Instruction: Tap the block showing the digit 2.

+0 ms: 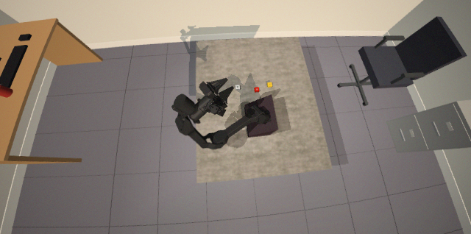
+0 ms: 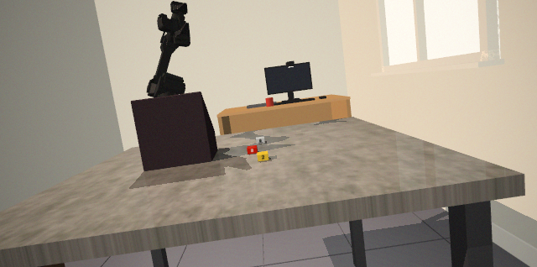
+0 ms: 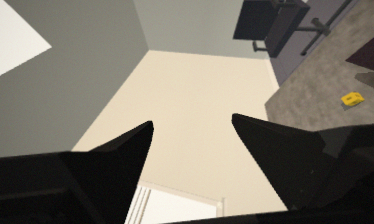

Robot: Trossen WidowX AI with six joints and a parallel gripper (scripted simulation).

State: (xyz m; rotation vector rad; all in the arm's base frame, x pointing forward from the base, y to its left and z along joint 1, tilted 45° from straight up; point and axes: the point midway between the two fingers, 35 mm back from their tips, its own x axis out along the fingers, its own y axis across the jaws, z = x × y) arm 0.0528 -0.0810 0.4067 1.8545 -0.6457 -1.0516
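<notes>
Right now my gripper tip is 21 cm short of the yellow block, 32 cm to the left of it and 52 cm above it. Also, from my gripper tip: white block: 21 cm ahead, 8 cm to the right, 52 cm below; then red block: 18 cm ahead, 22 cm to the right, 52 cm below.
</notes>
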